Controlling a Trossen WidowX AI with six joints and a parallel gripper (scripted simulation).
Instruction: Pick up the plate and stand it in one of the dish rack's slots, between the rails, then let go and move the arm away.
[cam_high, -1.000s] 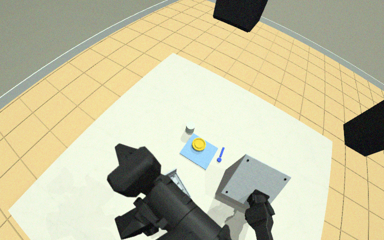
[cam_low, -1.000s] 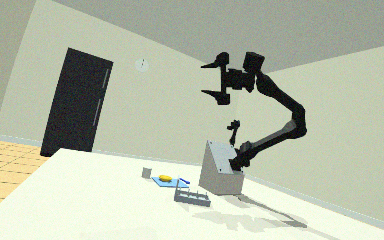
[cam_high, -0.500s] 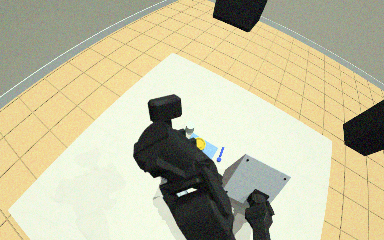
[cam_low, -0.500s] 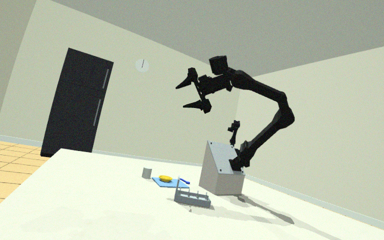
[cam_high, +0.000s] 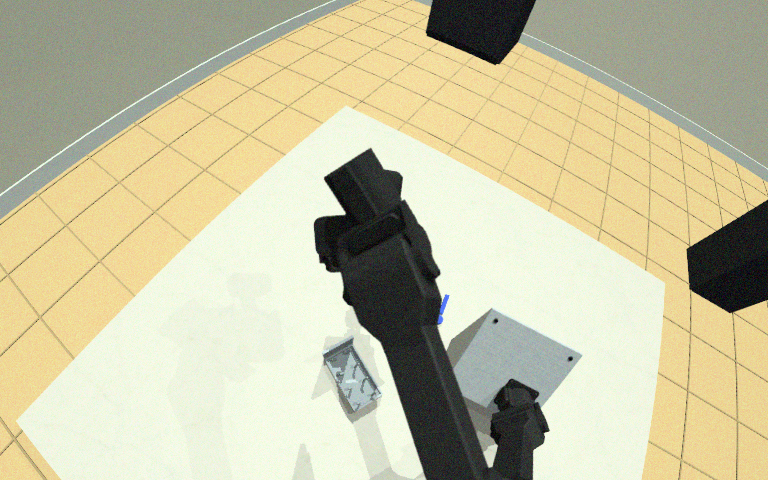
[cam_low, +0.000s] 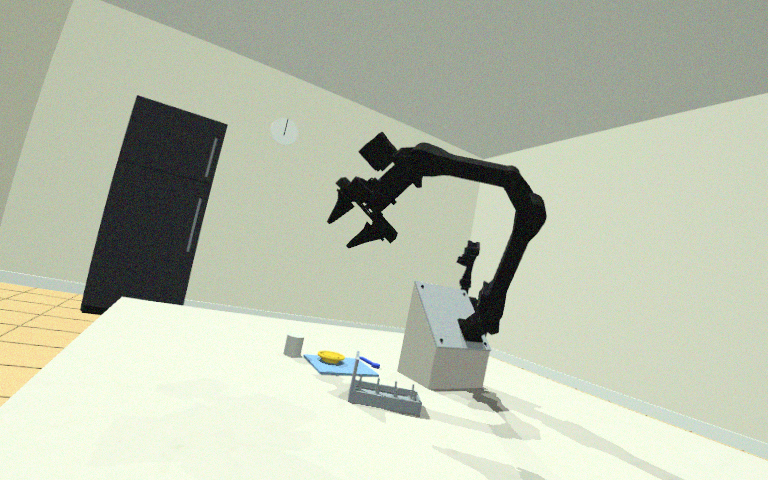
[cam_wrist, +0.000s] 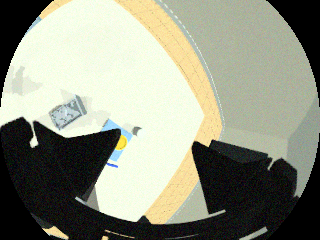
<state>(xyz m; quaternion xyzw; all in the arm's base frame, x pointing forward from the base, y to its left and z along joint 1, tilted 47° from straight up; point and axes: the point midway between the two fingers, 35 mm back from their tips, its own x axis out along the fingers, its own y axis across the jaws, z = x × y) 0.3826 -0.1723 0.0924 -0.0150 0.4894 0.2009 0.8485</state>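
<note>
Right now the yellow plate is 8 cm behind my gripper tip, 8 cm to the right of it and 29 cm below it. The rest, counted from my gripper tip: white cup: 13 cm to the right, 28 cm below; light blue mat: 10 cm behind, 5 cm to the right, 30 cm below; grey dish rack: 10 cm behind, 16 cm to the left, 28 cm below.
</note>
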